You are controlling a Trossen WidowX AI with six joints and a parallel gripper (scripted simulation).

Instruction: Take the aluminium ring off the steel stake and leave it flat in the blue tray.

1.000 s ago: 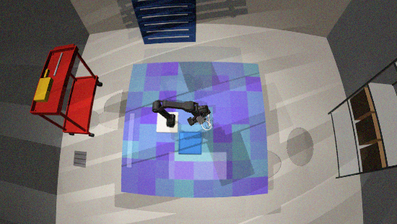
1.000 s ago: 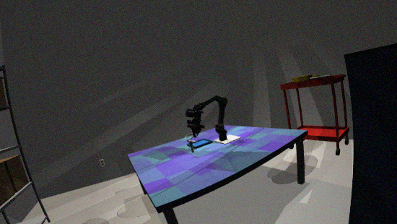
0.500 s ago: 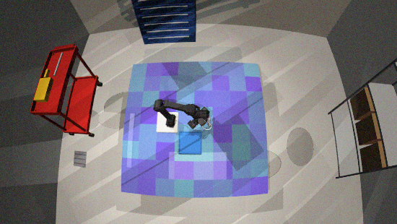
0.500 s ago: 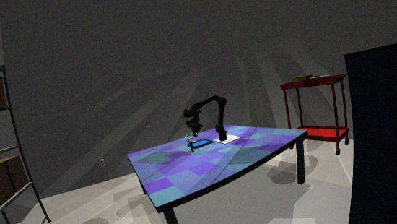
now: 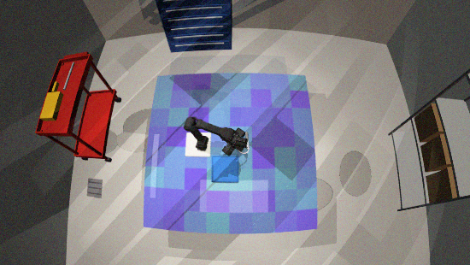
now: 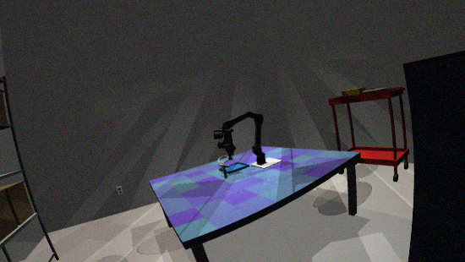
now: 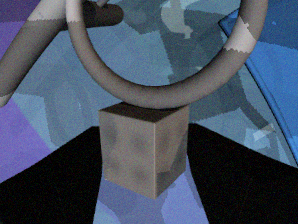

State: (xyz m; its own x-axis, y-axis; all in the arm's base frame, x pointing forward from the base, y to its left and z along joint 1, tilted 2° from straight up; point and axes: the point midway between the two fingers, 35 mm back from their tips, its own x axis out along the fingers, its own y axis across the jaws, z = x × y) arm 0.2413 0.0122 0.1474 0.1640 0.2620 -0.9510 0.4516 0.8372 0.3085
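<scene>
My gripper tip is 40 mm short of the aluminium ring and 20 mm to the left of it. Also, from my gripper tip: blue tray: 50 mm behind, 160 mm to the right, 120 mm below.
</scene>
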